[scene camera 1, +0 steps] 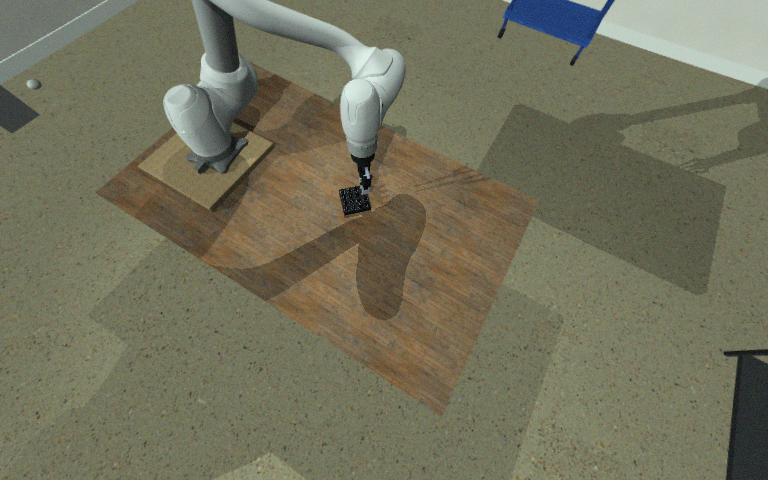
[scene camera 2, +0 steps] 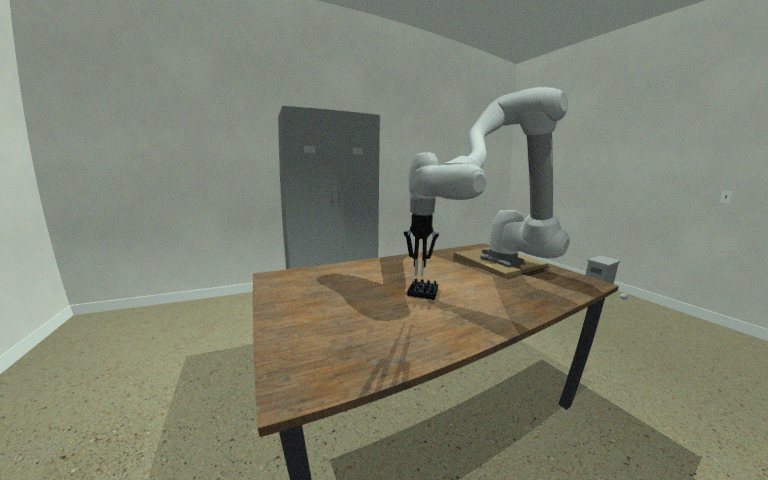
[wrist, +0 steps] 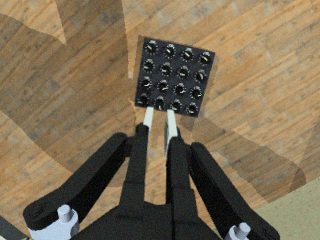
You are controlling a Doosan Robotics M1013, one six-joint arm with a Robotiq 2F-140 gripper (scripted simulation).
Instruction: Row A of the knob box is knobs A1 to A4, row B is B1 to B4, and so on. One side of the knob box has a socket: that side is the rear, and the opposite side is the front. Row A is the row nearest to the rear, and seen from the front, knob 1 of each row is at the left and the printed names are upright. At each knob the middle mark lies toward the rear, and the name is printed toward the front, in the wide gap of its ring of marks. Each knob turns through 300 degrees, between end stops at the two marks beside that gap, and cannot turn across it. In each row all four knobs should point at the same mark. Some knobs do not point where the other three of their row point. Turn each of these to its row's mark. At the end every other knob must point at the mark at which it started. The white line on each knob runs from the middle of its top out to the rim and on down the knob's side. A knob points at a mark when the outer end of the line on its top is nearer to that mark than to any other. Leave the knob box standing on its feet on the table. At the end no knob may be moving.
Labels:
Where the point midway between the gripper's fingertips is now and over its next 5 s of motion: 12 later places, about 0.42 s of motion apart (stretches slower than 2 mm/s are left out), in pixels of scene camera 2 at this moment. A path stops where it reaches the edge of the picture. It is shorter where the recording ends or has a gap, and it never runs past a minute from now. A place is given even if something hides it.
My gripper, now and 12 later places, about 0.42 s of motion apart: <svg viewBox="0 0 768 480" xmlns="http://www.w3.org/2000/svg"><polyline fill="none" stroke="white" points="419,275 419,276 418,278 418,281 418,284 418,285 418,286 418,288 418,289 418,284 418,280 418,279 418,277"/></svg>

